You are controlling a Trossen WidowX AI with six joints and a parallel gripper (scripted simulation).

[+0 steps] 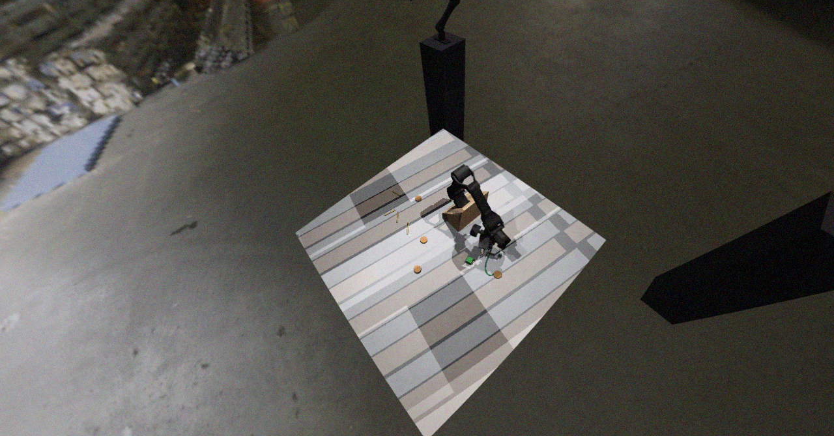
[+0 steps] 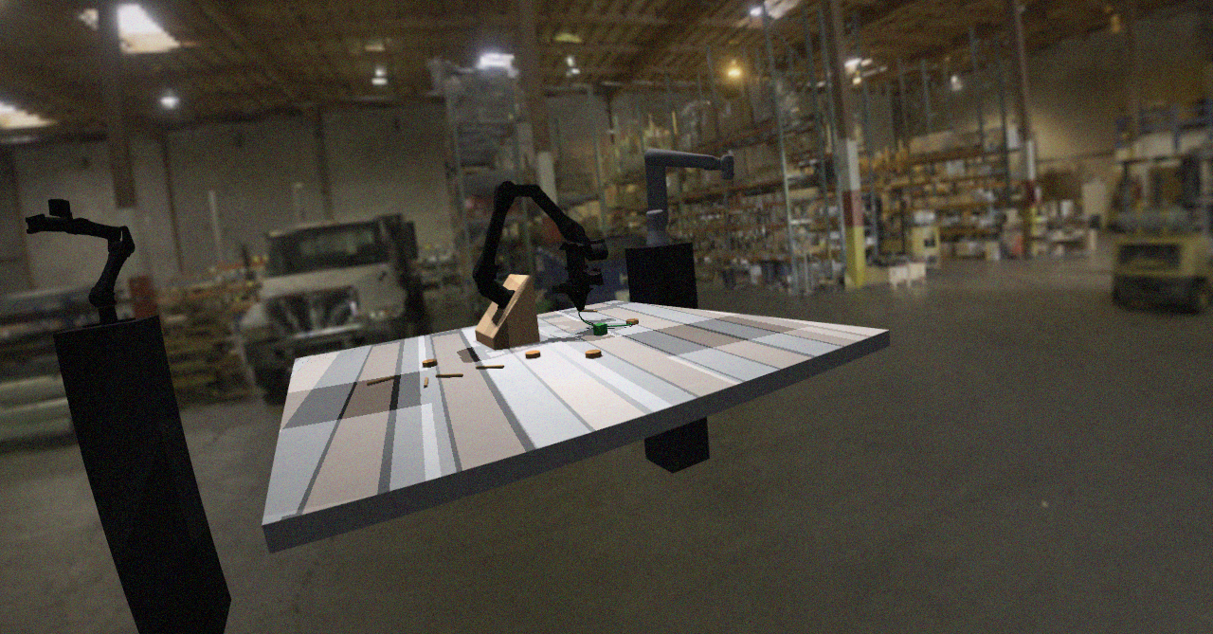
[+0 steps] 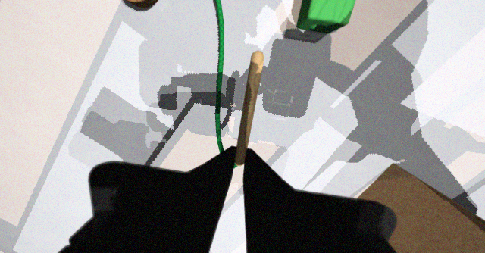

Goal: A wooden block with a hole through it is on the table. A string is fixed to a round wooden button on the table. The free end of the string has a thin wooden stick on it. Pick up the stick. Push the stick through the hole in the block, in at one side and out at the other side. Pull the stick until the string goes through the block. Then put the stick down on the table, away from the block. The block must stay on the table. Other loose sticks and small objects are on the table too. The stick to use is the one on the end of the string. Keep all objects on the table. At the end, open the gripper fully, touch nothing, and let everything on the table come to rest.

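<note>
My gripper tip is now 13 cm short of the green cube and 4 cm above it. The rest, counted from my gripper tip: thin wooden stick 1 cm to the left, 1 cm ahead; round wooden button 14 cm to the left, 7 cm ahead, 5 cm below.
</note>
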